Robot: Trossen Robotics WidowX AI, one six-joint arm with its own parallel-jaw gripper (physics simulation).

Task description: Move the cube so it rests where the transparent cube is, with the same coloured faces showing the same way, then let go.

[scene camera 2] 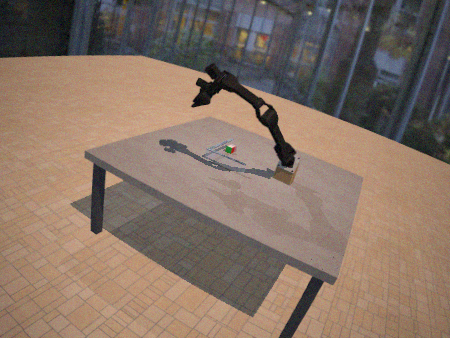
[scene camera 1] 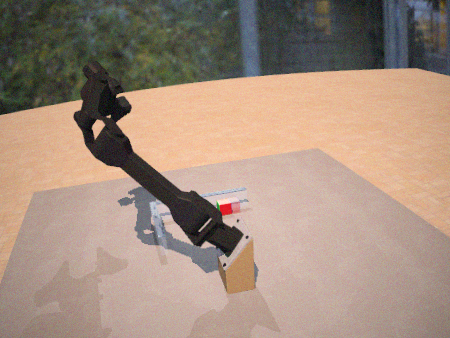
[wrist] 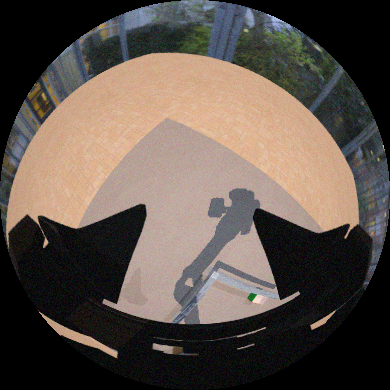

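Pixels of known places: gripper, fingertip midpoint: (scene camera 2: pixel 192 104) (scene camera 1: pixel 98 129) (wrist: pixel 201 212); arm's base, link origin: (scene camera 2: pixel 288 161) (scene camera 1: pixel 231 241).
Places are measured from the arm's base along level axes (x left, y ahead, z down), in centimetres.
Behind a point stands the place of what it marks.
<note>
My gripper (scene camera 1: pixel 111 100) (scene camera 2: pixel 198 97) (wrist: pixel 201 212) @(z -19.3, x 24.8, y 51.2 cm) is open and empty, raised high above the table and well away from the cube. The small cube (scene camera 1: pixel 225 207) @(z 8.6, x -10.6, y 35.1 cm) (scene camera 2: pixel 230 149) @(z 8.7, x -8.7, y 36.1 cm) (wrist: pixel 255 298) @(z 7.3, x -9.7, y 37.1 cm) sits on the table beside the pale rails. It shows a white top, a red face towards scene camera 1 and a green face beside it. The transparent cube (scene camera 1: pixel 236 206) @(z 9.0, x -14.2, y 34.9 cm) shows as a faint reddish block directly right of the solid cube in scene camera 1, touching or overlapping it. Its other face colours are too faint to tell. In the wrist view, a finger and the gripper body partly hide that area.
Thin pale rails (scene camera 1: pixel 225 192) @(z 5.4, x -12.3, y 39.3 cm) (scene camera 2: pixel 227 161) @(z 7.4, x 13.5, y 29.3 cm) (wrist: pixel 197 295) @(z 5.3, x 12.6, y 34.0 cm) form an angled outline around the cube's area. The arm stands on a wooden base block (scene camera 1: pixel 241 270) @(z 5.0, x 0.0, y -5.7 cm) (scene camera 2: pixel 285 174) @(z 6.5, x 3.2, y -1.2 cm) on the grey table (scene camera 1: pixel 325 200) @(z 11.3, x -44.4, y 28.8 cm) (scene camera 2: pixel 150 145) @(z 11.3, x 22.5, y 72.7 cm) (wrist: pixel 170 150) @(z 11.3, x 43.6, y 73.3 cm). The arm's shadow falls across the table and rails.
</note>
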